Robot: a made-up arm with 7 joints. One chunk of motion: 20 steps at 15 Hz.
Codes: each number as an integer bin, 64 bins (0 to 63) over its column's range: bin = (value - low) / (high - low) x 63, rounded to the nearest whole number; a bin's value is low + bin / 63 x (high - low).
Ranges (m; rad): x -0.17..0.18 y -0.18..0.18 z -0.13..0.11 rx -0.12..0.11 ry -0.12..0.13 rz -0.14..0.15
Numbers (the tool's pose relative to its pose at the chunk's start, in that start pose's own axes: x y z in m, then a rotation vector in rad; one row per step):
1: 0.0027 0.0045 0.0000 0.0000 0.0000 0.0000
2: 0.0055 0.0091 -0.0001 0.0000 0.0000 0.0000
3: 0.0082 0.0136 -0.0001 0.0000 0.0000 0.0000
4: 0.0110 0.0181 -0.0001 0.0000 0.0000 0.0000
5: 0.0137 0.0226 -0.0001 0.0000 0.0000 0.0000
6: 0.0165 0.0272 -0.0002 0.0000 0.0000 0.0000
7: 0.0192 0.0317 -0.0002 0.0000 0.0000 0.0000
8: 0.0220 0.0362 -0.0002 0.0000 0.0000 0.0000
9: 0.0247 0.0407 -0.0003 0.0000 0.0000 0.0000
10: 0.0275 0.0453 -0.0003 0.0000 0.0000 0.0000
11: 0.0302 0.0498 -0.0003 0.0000 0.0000 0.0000
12: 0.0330 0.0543 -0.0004 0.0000 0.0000 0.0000
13: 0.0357 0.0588 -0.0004 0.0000 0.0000 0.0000
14: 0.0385 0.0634 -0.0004 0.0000 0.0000 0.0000
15: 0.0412 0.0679 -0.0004 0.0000 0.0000 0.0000
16: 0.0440 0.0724 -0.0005 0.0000 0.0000 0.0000
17: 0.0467 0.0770 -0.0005 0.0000 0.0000 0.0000
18: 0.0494 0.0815 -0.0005 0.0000 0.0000 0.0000
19: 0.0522 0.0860 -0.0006 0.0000 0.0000 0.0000
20: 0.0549 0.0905 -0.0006 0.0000 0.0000 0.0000
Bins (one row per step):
1: 31 32 34 33 30 30
2: 32 33 34 33 30 30
3: 32 34 34 33 30 30
4: 33 35 34 33 30 30
5: 33 35 34 33 30 30
6: 34 36 34 33 30 30
7: 34 37 34 33 30 30
8: 35 38 34 33 30 30
9: 35 39 34 33 30 30
10: 36 39 34 33 30 30
11: 36 40 34 33 30 30
12: 37 41 34 33 30 30
13: 37 42 34 33 30 30
14: 38 43 34 33 30 30
15: 38 43 34 33 30 30
16: 39 44 34 33 30 30
17: 39 45 34 33 30 30
18: 39 46 34 33 30 30
19: 40 47 34 33 30 30
20: 40 47 34 33 30 30

